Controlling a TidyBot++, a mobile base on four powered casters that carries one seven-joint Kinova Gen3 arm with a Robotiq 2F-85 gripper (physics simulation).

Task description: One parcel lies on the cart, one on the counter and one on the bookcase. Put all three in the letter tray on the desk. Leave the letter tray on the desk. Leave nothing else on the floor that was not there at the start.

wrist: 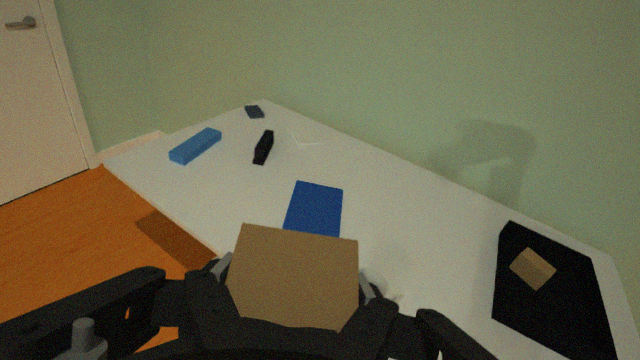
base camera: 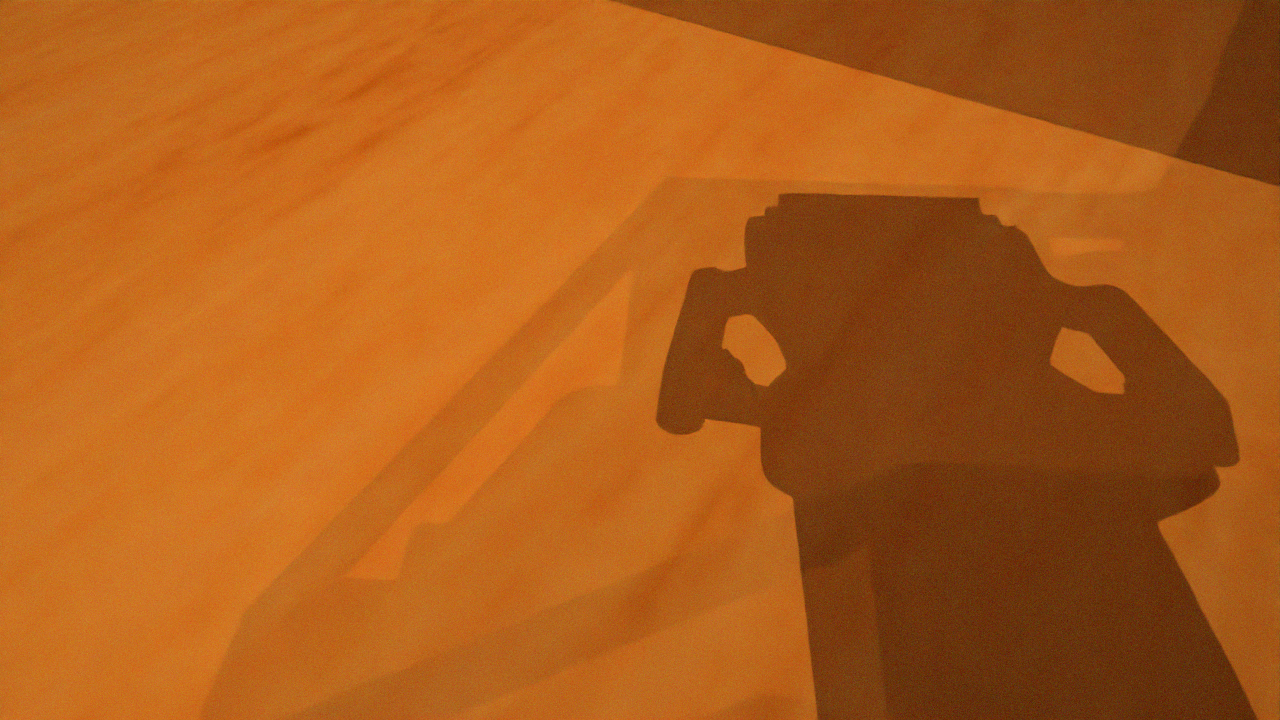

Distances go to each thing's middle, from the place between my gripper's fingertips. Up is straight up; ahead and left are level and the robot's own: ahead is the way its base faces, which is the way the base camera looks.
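The black letter tray (wrist: 568, 309) is far below my hand, a long way ahead of it and far to the right of it. I can also see a light-blue block (wrist: 184, 153), and that's far to the left of my hand, well ahead of it and a long way below it. Going by their middles, the black letter tray is the nearest to my hand of the things named here.
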